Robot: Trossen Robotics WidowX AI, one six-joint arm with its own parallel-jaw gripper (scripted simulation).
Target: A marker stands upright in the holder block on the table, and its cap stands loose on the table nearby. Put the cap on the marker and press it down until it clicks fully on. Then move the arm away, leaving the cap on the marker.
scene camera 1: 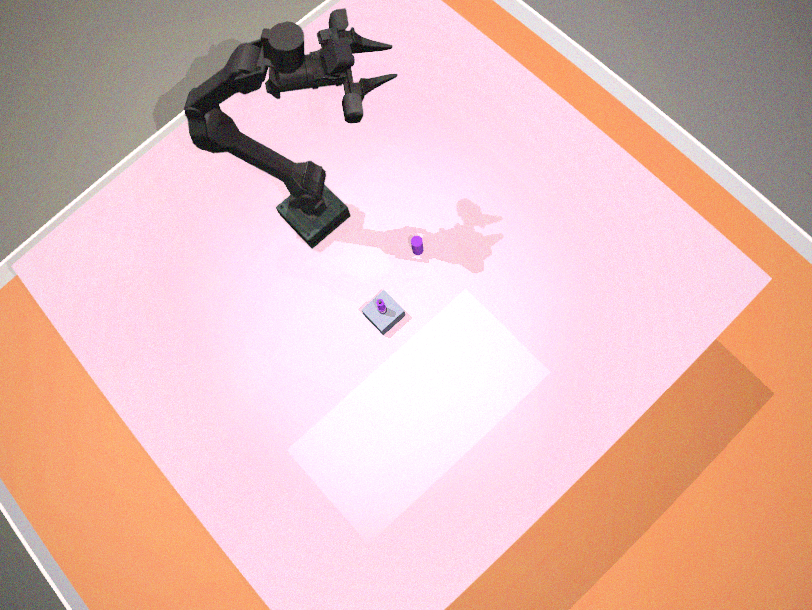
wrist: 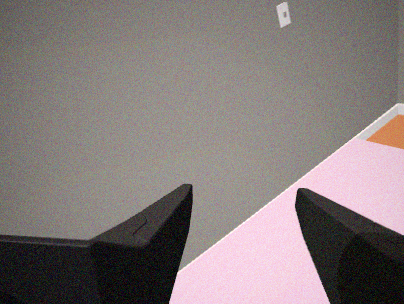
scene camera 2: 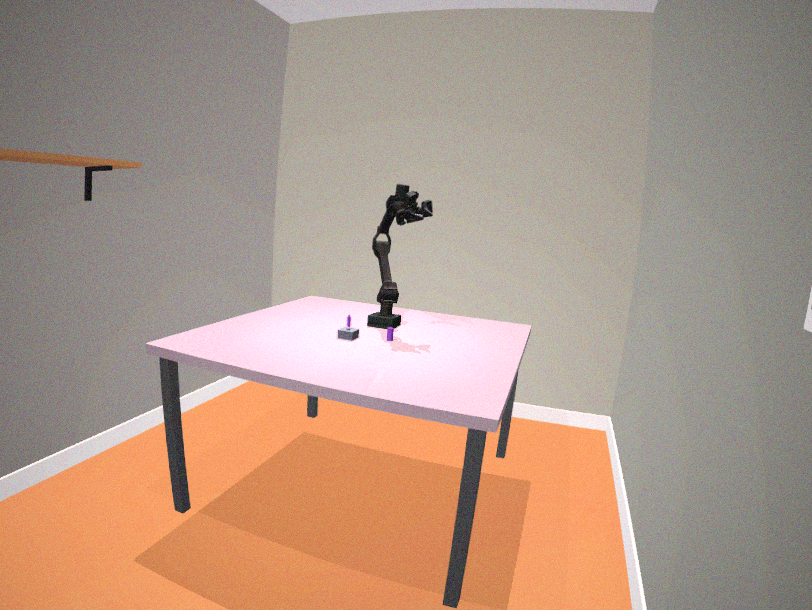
Observation:
In view: the gripper (scene camera 1: 394,61).
The gripper is seen too in the wrist view (wrist: 243,195) and in scene camera 2 (scene camera 2: 427,216).

